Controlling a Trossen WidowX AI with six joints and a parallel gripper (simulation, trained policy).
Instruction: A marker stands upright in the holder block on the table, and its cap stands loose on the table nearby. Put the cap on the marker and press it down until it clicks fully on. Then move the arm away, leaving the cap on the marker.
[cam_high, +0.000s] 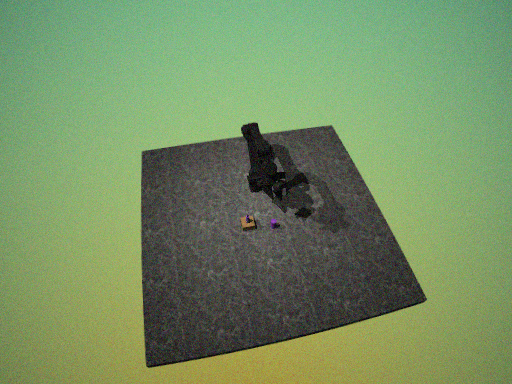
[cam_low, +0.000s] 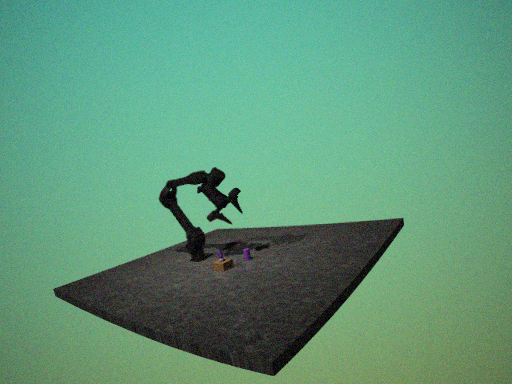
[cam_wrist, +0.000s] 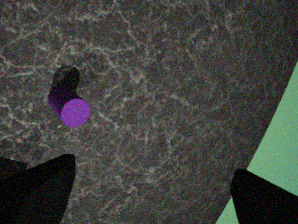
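Now: the purple cap 3 cm ahead of my gripper tip, 2 cm to the right of it and 16 cm below it. The rest, counted from my gripper tip: holder block 1 cm behind, 14 cm to the right, 17 cm below.
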